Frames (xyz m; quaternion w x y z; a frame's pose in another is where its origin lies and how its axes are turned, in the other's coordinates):
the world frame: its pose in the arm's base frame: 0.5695 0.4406 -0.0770 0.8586 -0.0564 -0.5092 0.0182
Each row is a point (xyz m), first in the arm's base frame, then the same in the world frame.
Working: the arm's base frame: its pose in the world frame: -0.2457 -0.4613 0.5012 0.8586 0.0564 0.5092 -0.0182

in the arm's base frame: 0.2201 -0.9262 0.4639
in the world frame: 0.1827 -1.4288 0.4562
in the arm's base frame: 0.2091 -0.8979 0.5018
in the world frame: 0.2129 -1.4053 0.4860
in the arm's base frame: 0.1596 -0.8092 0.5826
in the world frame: 0.2675 -1.3279 0.5747
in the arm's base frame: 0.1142 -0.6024 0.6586
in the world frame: 0.3303 -1.1325 0.6668
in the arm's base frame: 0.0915 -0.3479 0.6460
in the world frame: 0.3310 -0.8789 0.7007
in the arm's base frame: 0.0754 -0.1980 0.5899
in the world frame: 0.2876 -0.7240 0.6999
